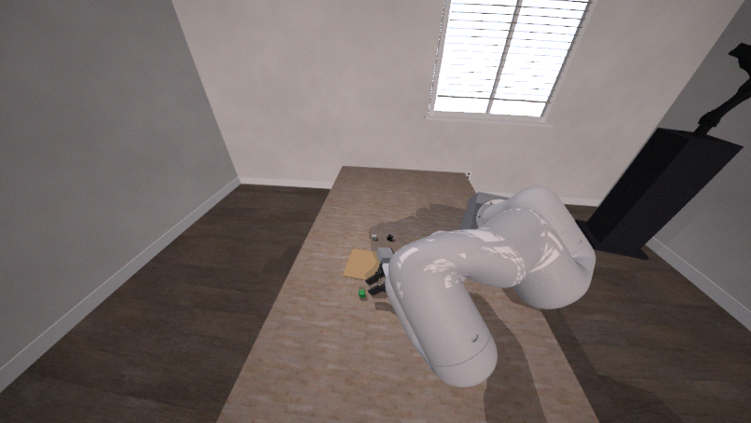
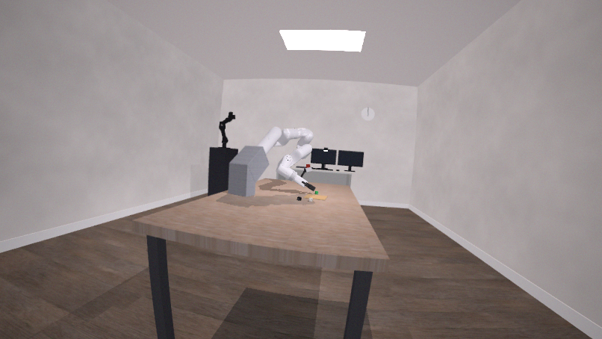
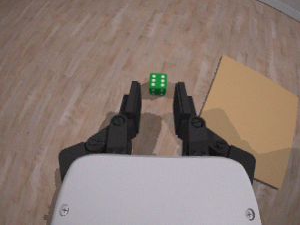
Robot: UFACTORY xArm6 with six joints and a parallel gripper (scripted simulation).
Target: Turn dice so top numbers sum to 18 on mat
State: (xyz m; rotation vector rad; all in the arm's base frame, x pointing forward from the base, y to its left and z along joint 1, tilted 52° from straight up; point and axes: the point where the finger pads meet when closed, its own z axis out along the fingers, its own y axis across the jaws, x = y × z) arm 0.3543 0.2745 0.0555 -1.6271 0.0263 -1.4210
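Right now the green die is 3 cm ahead of my hand, 2 cm to the left of it and 4 cm below it. Also, from my hand: black die (1 cm ahead, 27 cm to the right, 4 cm below); mat (7 cm ahead, 11 cm to the right, 4 cm below); white die (8 cm ahead, 26 cm to the right, 4 cm below).
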